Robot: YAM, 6 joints.
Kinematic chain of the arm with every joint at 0, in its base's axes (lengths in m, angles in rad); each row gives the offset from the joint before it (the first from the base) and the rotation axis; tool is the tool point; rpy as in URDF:
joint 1: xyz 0 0 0.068 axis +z
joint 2: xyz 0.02 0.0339 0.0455 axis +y
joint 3: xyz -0.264 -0.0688 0 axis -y
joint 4: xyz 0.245 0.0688 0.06 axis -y
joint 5: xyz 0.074 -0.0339 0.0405 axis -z
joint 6: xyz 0.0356 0 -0.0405 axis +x
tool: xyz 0 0 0 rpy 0 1.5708 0
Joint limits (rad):
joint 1: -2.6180..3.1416
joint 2: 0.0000..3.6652
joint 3: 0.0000..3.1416
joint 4: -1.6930..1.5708
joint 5: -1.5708..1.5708
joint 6: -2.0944..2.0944
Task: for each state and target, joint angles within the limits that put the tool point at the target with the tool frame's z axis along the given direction. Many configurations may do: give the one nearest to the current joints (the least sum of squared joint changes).
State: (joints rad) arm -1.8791 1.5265 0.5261 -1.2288 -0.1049 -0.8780
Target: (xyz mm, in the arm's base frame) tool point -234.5 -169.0 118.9 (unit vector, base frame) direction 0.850 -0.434 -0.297
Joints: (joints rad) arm -2.6161 2.2012 1.2716 -1.6911 -0.9310 -0.8780
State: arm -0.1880 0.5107 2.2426 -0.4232 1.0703 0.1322
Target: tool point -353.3 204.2 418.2 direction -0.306 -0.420 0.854
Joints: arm -0.5694 0.0198 2.0369 -0.4097 0.5455 0.1322
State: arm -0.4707 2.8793 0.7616 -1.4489 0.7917 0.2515
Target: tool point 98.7 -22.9 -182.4 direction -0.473 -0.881 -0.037
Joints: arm 0.0730 3.3454 1.1743 -0.9016 1.0040 0.2515
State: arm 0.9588 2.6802 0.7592 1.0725 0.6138 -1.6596
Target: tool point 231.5 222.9 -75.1 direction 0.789 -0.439 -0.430
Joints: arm 0.8647 2.5668 0.9296 0.4587 1.0868 -1.6596
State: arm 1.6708 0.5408 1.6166 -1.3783 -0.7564 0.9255
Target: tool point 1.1 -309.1 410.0 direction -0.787 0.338 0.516
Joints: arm 1.6612 0.0022 1.8483 -0.9439 -0.8531 0.9255
